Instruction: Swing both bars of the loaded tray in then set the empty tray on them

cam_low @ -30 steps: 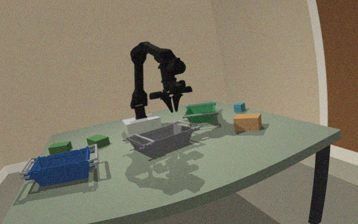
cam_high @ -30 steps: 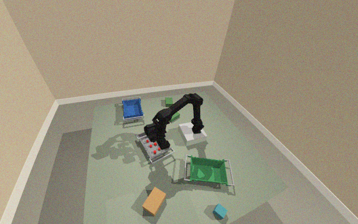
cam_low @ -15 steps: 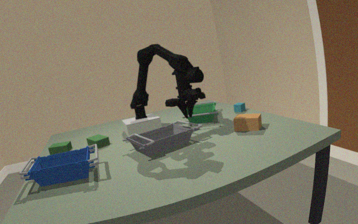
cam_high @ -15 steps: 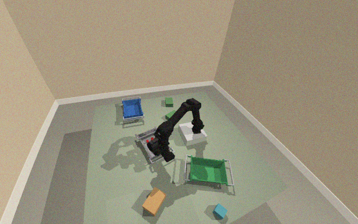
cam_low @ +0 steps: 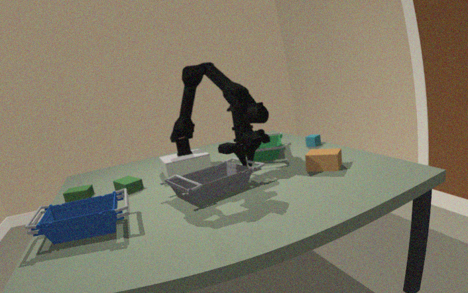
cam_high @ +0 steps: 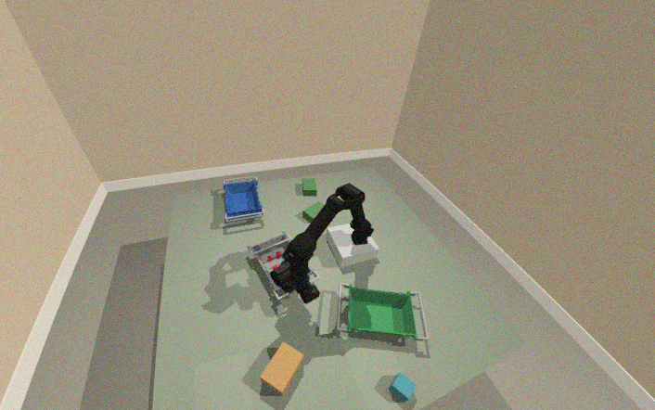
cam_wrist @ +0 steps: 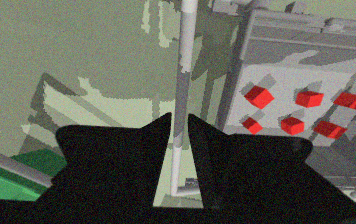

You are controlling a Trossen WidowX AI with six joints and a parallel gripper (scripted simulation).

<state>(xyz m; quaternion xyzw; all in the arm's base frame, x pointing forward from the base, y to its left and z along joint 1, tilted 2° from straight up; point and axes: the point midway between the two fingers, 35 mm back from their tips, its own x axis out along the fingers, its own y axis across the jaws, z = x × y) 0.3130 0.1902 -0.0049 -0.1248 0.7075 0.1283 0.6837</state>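
My gripper tip is 28 cm past the green tray and 15 cm to the right of it. From my gripper tip the other things lie so: orange block (26 cm to the left, 10 cm ahead, 1 cm below); cyan block (40 cm to the left, 26 cm behind, 2 cm below); red block (20 cm to the right, 10 cm ahead, 3 cm below).
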